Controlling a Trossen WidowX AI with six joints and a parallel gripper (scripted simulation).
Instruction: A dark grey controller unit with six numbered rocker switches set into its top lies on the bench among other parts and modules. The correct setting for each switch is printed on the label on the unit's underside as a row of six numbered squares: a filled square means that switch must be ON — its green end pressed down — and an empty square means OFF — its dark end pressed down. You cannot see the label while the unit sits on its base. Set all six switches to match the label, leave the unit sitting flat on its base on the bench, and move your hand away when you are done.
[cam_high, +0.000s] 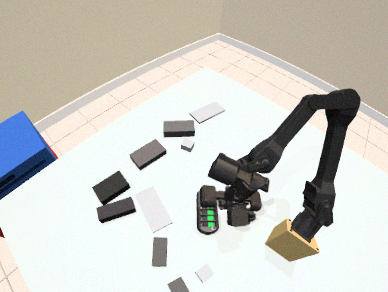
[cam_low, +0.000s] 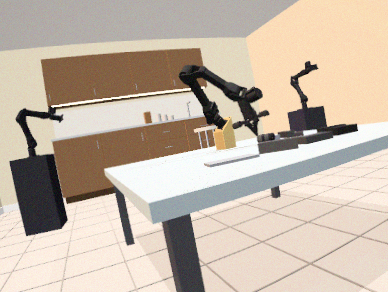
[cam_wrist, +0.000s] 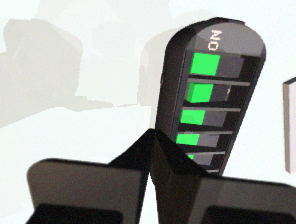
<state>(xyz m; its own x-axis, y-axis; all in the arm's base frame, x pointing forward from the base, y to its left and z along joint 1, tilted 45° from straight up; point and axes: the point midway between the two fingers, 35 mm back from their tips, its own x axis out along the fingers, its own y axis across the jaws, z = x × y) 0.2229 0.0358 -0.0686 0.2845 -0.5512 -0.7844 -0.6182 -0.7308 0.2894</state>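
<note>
My gripper tip is 110 mm past the pale block, 170 mm to the right of it and 30 mm above it. Also, from my gripper tip: pale plate 160 mm ahead, 160 mm to the left, 40 mm below.
</note>
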